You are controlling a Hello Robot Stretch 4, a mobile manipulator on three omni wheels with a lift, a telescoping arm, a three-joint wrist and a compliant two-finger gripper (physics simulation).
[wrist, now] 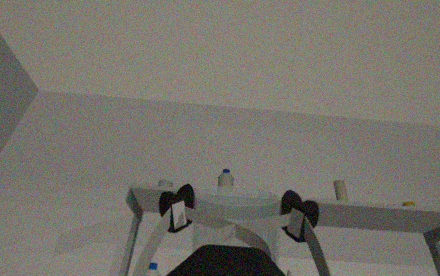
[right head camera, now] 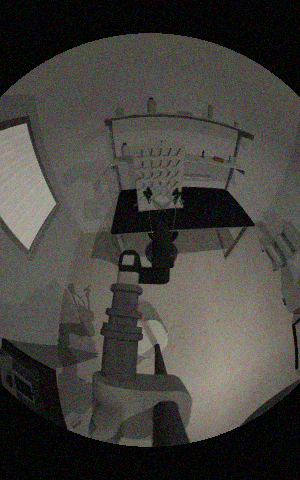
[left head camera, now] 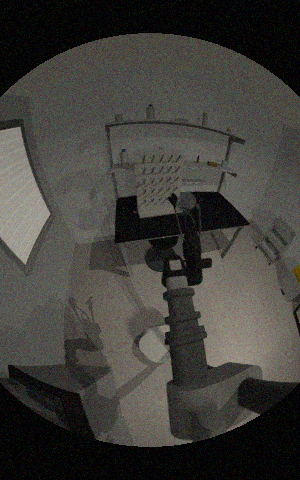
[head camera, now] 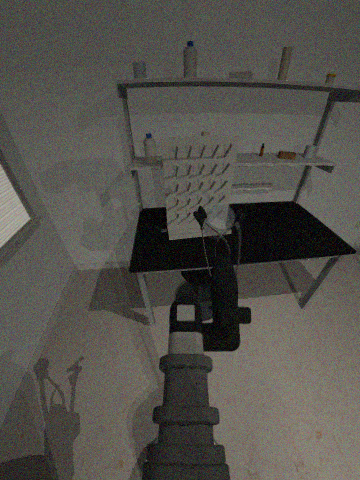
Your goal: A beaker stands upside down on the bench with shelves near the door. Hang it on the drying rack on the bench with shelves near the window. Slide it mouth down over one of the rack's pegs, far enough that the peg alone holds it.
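Frame: origin at the robot's base, x left, y back, z up, level; millimetres.
Seen in the pictures: gripper, between the fingertips: (wrist: 238, 203) (right head camera: 162, 187) (left head camera: 184, 193) (head camera: 219, 207); robot's base, origin of its link: (right head camera: 147, 336) (left head camera: 159, 342).
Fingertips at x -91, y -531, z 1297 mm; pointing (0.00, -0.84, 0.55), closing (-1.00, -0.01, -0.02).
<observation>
Pixels of each thing's top centre, then the offset from my fingertips to it. "pt": a spot on its surface instead. Level surfaces: height alone.
- clear beaker, centre of its top: (wrist: 237, 185) (head camera: 220, 203) (right head camera: 161, 184) (left head camera: 185, 191) dy +9, dx +2, dz +15 mm
- white drying rack, a spot on its surface: (head camera: 179, 232) (left head camera: 146, 212) (right head camera: 145, 205) pt dy -664, dx +133, dz -559 mm
- black bench, height of its surface: dz -563 mm
- upper shelf, height of its surface: dz +333 mm
- blue-capped bottle, a spot on its surface: (wrist: 225, 182) (head camera: 190, 59) pt dy -907, dx +59, dz +446 mm
- window, a spot on its surface: (left head camera: 25, 195) pt dy -502, dx +1321, dz -53 mm
The clear beaker (head camera: 221, 219) (left head camera: 187, 201) (right head camera: 162, 201) (wrist: 235, 212) is between the fingertips of my gripper (head camera: 220, 216) (left head camera: 184, 202) (right head camera: 162, 195) (wrist: 238, 203), which is shut on it. The wrist view looks steeply up, so the gripper is pitched upward and the beaker is tilted with it. Which end is its mouth is hard to tell. The white drying rack (head camera: 179, 232) (left head camera: 145, 212) (right head camera: 145, 206) stands upright on the black bench (head camera: 280, 225) (left head camera: 220, 210) (right head camera: 215, 205). In the head view the beaker overlaps the rack's lower right part; contact cannot be told. The rack does not show in the wrist view.
An upper shelf (head camera: 225, 84) (wrist: 370, 216) runs above the rack and bears a blue-capped bottle (head camera: 190, 62) (wrist: 225, 182). Another blue-capped bottle (head camera: 149, 146) (wrist: 153, 270) stands on the lower shelf, left of the rack. A dark stool (left head camera: 157, 257) is under the bench's front edge. A window (left head camera: 25, 195) is at left.
</observation>
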